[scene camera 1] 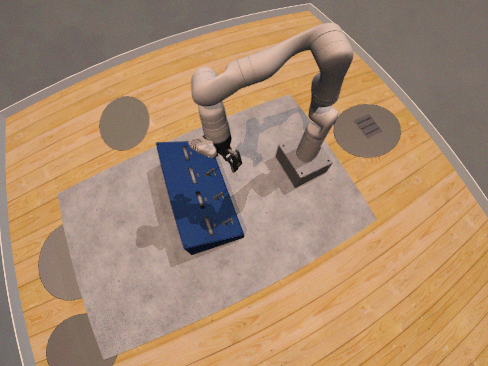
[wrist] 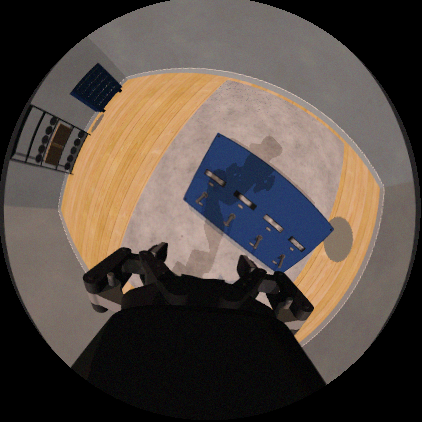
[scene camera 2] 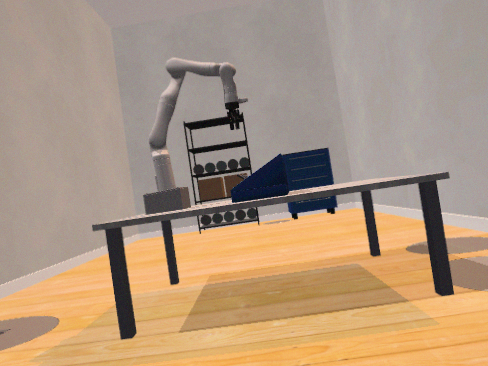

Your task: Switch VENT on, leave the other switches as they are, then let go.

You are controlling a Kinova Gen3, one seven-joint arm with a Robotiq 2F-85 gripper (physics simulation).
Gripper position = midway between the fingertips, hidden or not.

In view: the gripper (wrist: 202, 256) and a blue sloped switch panel (scene camera 1: 199, 216).
The blue sloped switch panel also shows in the wrist view (wrist: 263, 203) and in scene camera 2 (scene camera 2: 270, 180).
